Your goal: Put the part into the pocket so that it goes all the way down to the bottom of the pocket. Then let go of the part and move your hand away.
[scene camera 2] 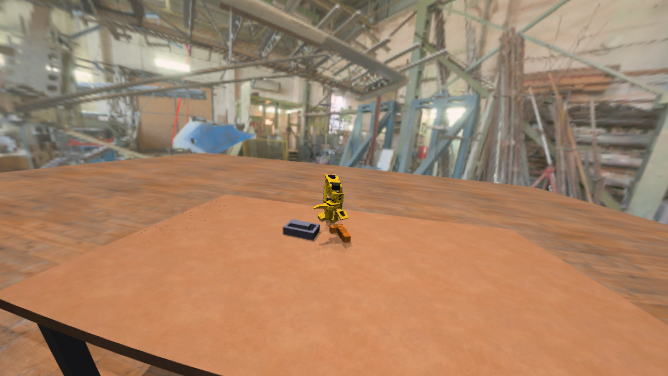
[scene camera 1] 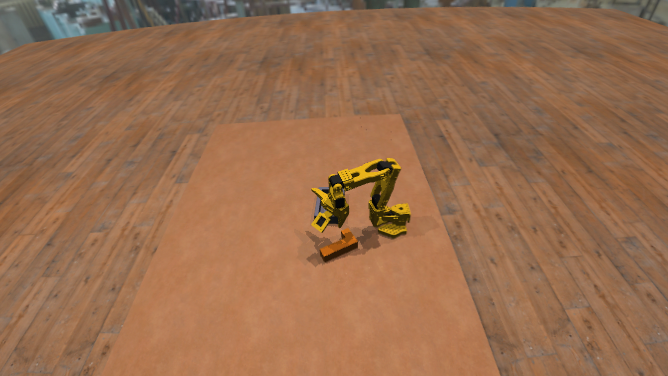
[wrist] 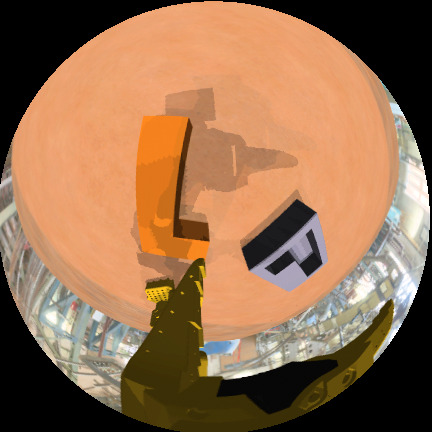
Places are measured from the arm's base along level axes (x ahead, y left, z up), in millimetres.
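Where they show: hand, its tool point: (scene camera 2: pixel 333 221) (scene camera 1: pixel 339 226) (wrist: pixel 204 264); arm's base, origin of its link: (scene camera 2: pixel 327 220) (scene camera 1: pixel 384 225).
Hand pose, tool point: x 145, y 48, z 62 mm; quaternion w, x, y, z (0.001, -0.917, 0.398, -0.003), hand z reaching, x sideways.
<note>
Each offset is from my tool point to the top centre of the thing. Level surfaces: height alone.
The orange L-shaped part @[dx +10, dy +31, dz -32 mm] (scene camera 1: pixel 338 248) (scene camera 2: pixel 343 234) (wrist: pixel 156 185) lies flat on the mat, outside the pocket. The dark grey block with the pocket @[dx +25, dy -137, dz -26 mm] (scene camera 1: pixel 317 206) (scene camera 2: pixel 300 233) (wrist: pixel 277 235) stands apart from it; in scene camera 1 the gripper hides much of it. My gripper (scene camera 1: pixel 327 207) (scene camera 2: pixel 324 214) (wrist: pixel 295 281) is wide open and empty, above the mat near the part. In the wrist view the fixed jaw's tip overlaps the end of the part's short leg, and the moving jaw is swung far to the right. I cannot tell whether the tip touches the part.
The brown mat @[dz -62 mm] (scene camera 1: pixel 240 280) (scene camera 2: pixel 240 300) (wrist: pixel 90 135) lies under the part and the block. The yellow arm base (scene camera 1: pixel 392 220) stands to the right of the part in scene camera 1. The gripper's shadow falls around the part.
</note>
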